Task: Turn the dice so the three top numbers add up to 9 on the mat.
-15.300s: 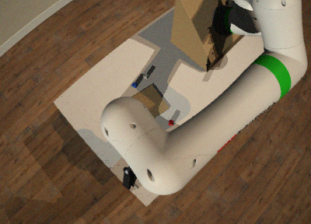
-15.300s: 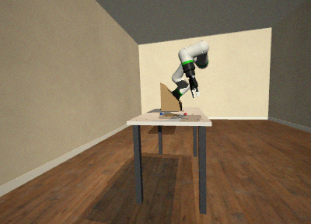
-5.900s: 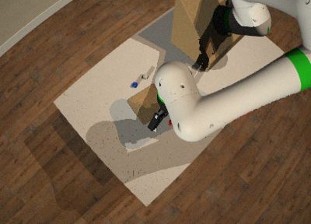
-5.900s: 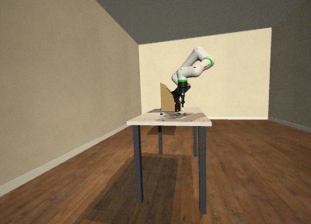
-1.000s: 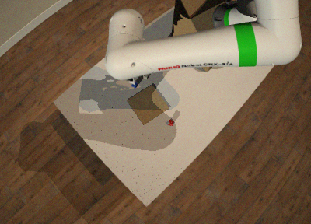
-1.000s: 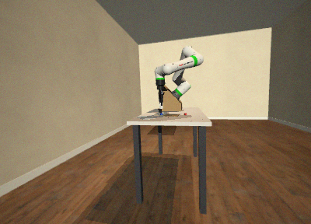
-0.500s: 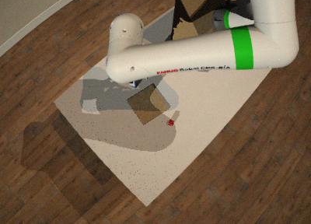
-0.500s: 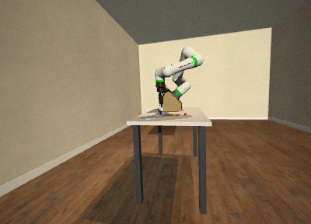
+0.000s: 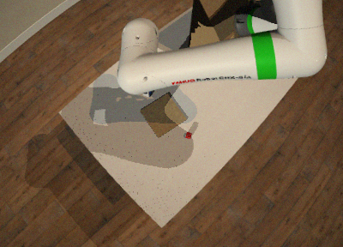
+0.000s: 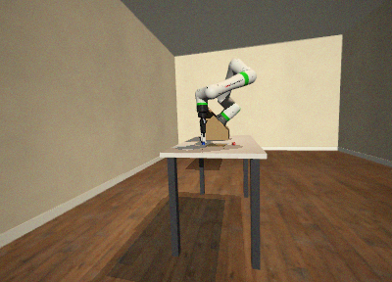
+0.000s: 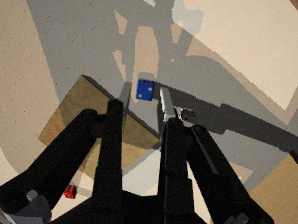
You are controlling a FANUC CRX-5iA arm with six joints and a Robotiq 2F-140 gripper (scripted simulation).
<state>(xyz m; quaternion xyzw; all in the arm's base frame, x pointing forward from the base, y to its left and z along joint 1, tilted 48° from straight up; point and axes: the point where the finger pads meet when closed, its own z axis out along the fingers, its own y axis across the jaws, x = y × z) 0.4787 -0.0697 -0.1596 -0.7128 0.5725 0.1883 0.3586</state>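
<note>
The blue die lies 5 cm below my hand. Round my hand: white die (7 cm behind, 5 cm below, 1 cm to the left); mat (11 cm to the left, 6 cm below, 4 cm ahead); red die (24 cm to the left, 5 cm below, 4 cm ahead).
</note>
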